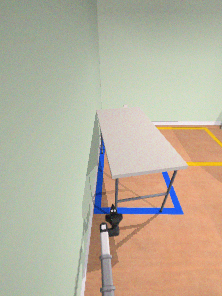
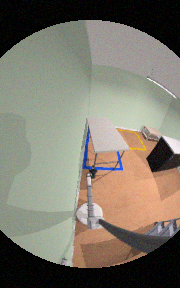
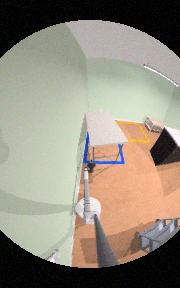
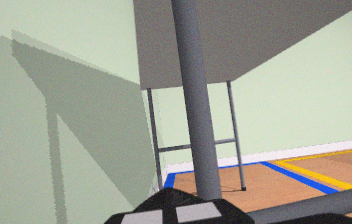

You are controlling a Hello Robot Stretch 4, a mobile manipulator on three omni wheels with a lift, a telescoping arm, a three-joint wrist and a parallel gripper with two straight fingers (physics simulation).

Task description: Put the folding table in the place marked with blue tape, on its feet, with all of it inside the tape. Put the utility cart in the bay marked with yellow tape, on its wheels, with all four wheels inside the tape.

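Places are measured from the robot's base along level axes (x ahead, y left, z up), in metres.
Where they show: gripper, between the fingertips: [image 1: 112,204] [image 2: 92,164] [image 3: 90,159] [image 4: 169,204].
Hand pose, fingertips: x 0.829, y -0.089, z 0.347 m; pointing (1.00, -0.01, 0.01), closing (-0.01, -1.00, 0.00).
After its pixels a point has its place.
The folding table [image 1: 142,142] @(x 1.219, y -0.418, z 0.710 m) [image 2: 106,134] @(x 1.248, y -0.362, z 0.710 m) [image 3: 105,127] @(x 1.249, y -0.390, z 0.710 m) stands on its legs over the blue tape [image 1: 140,211] @(x 0.945, y -0.414, z -0.027 m) [image 2: 107,168] @(x 0.942, y -0.489, z -0.027 m) [image 3: 107,162] @(x 0.937, y -0.470, z -0.027 m) [image 4: 300,178] @(x 2.079, y -0.974, z -0.027 m), close to the left wall. Its near right foot is at the front strip. Its near left foot is hidden by my gripper [image 1: 113,206] @(x 0.829, y -0.089, z 0.347 m) [image 4: 170,190] @(x 0.829, y -0.089, z 0.347 m). The gripper is shut and empty, low in front of the near left leg [image 4: 197,100] @(x 0.877, y -0.129, z 0.426 m), which passes behind the fingers. The utility cart [image 2: 162,230] [image 3: 156,235], grey, stands at the lower right, partly cut off. The yellow tape [image 1: 205,164] @(x 1.571, y -1.581, z -0.027 m) [image 3: 137,141] @(x 1.585, y -1.623, z -0.027 m) [image 4: 315,175] @(x 2.085, y -1.090, z -0.027 m) lies beyond the table, to the right.
The green wall [image 1: 45,150] @(x 0.503, y 0.174, z 1.221 m) runs close along the left of my arm [image 1: 106,270] @(x 0.352, y 0.000, z 0.452 m). A black cabinet with a white top [image 2: 162,154] @(x 0.762, y -1.815, z 0.574 m) [image 3: 165,147] @(x 0.761, y -1.814, z 0.555 m) stands at the right. A low wooden table [image 2: 149,133] @(x 2.000, y -2.483, z 0.351 m) [image 3: 154,125] @(x 2.305, y -3.024, z 0.136 m) stands behind it, right of the yellow bay.
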